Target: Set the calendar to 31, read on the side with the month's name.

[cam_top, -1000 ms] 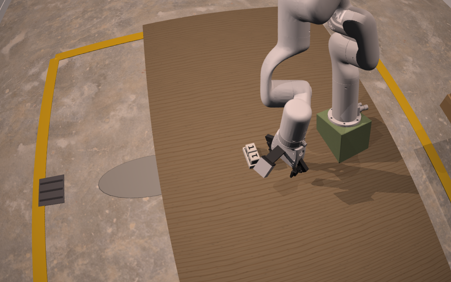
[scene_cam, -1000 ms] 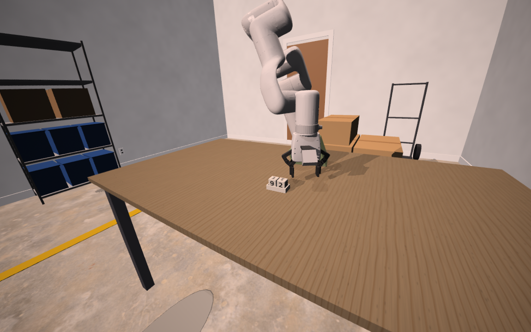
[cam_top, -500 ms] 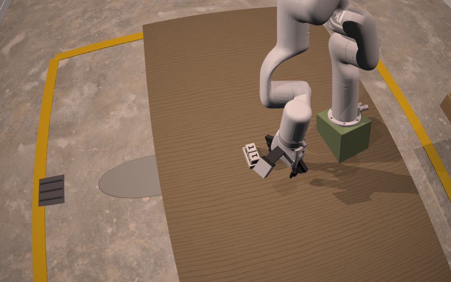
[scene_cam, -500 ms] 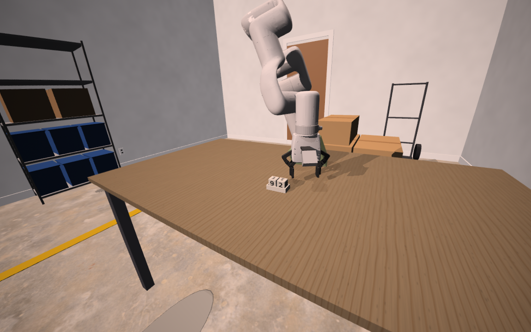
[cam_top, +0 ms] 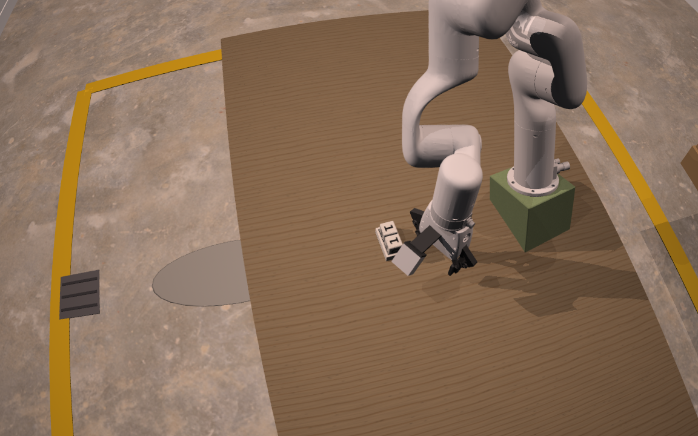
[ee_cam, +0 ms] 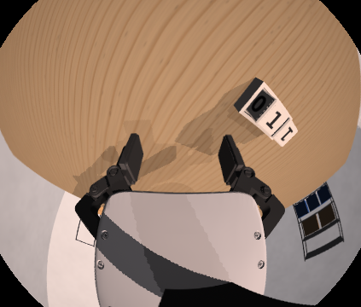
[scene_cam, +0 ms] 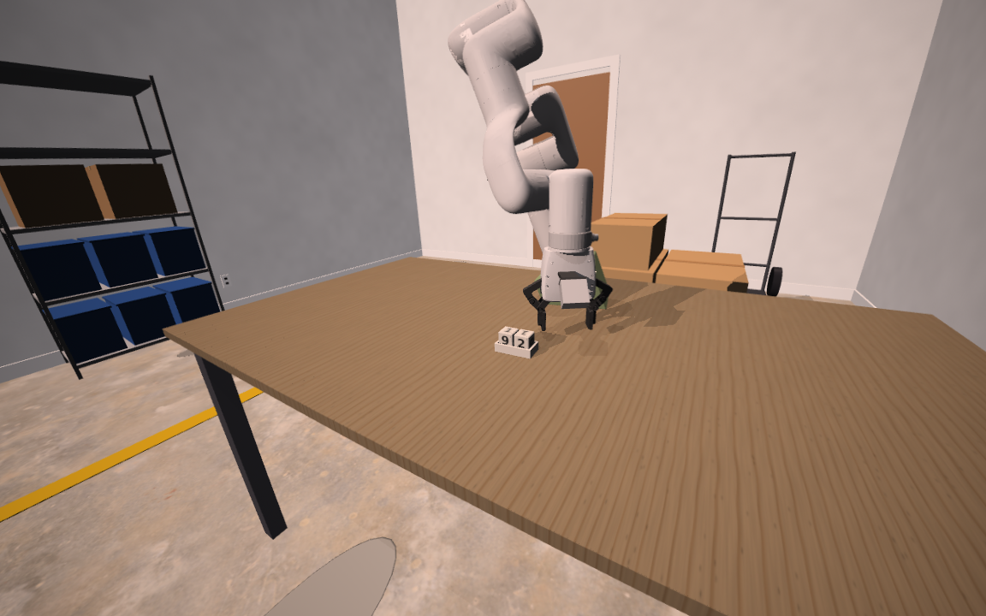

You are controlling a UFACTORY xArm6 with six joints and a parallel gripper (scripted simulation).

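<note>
Now: hand 80 mm short of the cube, 50 mm to the left of it and 10 mm above it. Also, from my hand: tray (80 mm ahead, 70 mm to the right, 30 mm below).
</note>
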